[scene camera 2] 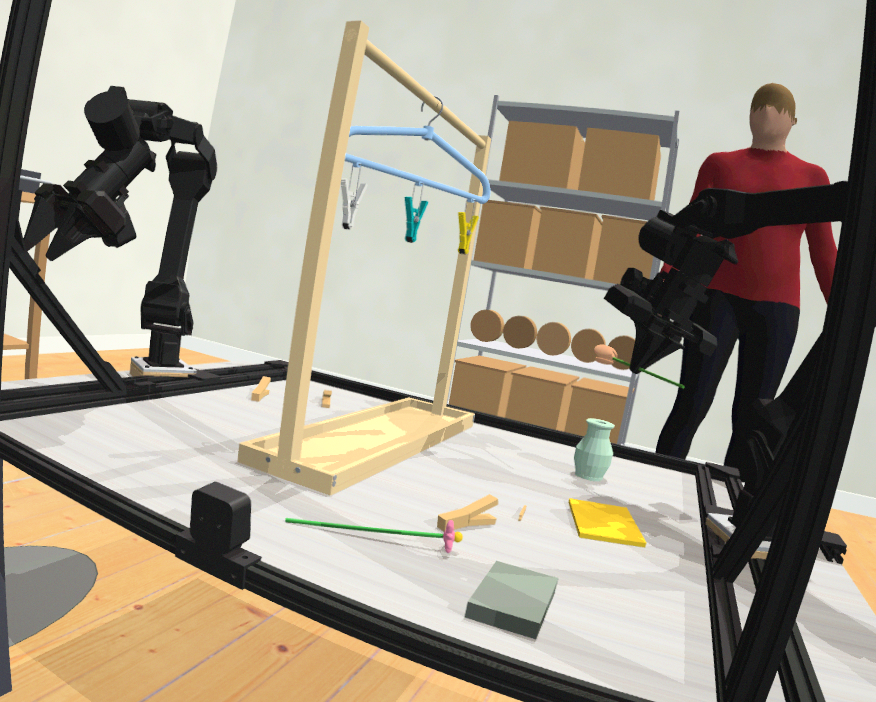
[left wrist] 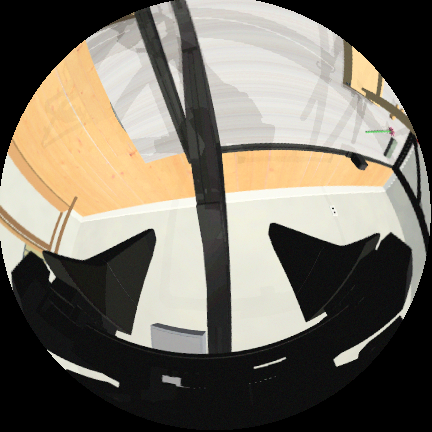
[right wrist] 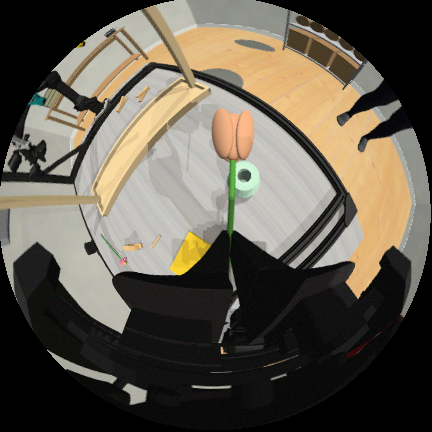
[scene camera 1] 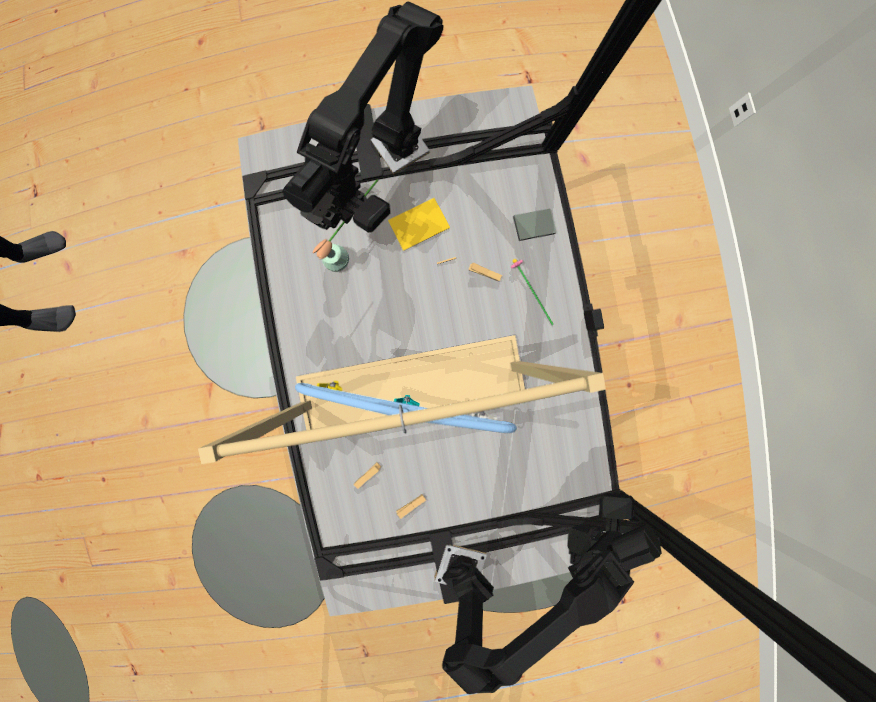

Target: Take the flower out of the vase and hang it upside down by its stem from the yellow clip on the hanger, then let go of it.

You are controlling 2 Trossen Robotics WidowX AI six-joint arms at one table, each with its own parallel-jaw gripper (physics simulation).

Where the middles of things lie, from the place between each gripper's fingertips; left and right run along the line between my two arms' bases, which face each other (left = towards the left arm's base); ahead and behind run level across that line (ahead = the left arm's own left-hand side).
The rack base (scene camera 1: 446, 378) is 39 cm ahead of my left hand, 34 cm to the right of it and 21 cm below it. From my left hand the other things lie so: grey block (scene camera 2: 511, 598) 67 cm to the right, 21 cm below, 5 cm ahead; then yellow pad (scene camera 2: 596, 521) 71 cm to the right, 32 cm ahead, 21 cm below.
My right hand is 140 mm past the yellow pad, 20 mm to the left of it and 180 mm above it. Round my right hand: rack base (70 mm behind, 350 mm to the left, 170 mm below); then grey block (410 mm behind, 20 mm to the left, 170 mm below).
